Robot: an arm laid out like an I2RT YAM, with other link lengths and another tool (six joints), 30 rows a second.
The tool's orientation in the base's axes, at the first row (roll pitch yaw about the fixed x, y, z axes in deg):
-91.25 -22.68 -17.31
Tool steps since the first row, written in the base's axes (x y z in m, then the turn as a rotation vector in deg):
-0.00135 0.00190 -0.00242 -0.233 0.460 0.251
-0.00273 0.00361 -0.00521 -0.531 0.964 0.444
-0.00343 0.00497 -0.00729 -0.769 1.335 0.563
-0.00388 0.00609 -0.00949 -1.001 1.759 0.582
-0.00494 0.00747 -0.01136 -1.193 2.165 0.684
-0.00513 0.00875 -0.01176 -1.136 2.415 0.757
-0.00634 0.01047 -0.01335 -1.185 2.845 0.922
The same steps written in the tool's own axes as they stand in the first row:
-0.00264 0.00149 0.00145 -0.235 -0.378 0.362
-0.00540 0.00333 0.00271 -0.561 -0.732 0.747
-0.00720 0.00481 0.00383 -0.827 -0.978 1.025
-0.00875 0.00653 0.00480 -1.140 -1.137 1.357
-0.01078 0.00768 0.00583 -1.382 -1.356 1.683
-0.01146 0.00781 0.00700 -1.372 -1.436 1.937
-0.01361 0.00860 0.00830 -1.469 -1.665 2.328

